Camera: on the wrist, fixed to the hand. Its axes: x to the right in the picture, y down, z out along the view.
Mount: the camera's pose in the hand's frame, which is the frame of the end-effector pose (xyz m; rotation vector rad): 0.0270 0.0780 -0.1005 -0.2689 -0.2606 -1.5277
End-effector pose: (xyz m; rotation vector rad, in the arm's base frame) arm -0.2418 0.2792 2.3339 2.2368 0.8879 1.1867
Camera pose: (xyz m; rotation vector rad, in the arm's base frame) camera -0.2899 0.2540 2.4521 0.8718 1.6440 0.2135
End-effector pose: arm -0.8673 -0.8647 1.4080 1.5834 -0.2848 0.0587
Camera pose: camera -0.8441 -0.7697 1.4937 1.1873 0.7317 -1.3017
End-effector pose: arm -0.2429 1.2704 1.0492 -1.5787 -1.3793 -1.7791
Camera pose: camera -0.2408 1.1596 1.1172 0.3940 1.7028 1.4399
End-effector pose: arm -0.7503 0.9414 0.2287 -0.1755 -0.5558 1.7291
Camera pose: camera -0.7844 0.9836 0.1105 0.2593 -0.7938 0.1825
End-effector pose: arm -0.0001 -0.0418 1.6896 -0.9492 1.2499 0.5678
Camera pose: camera -0.1096 -0.0899 1.6385 -1.6526 -0.0159 -0.3778
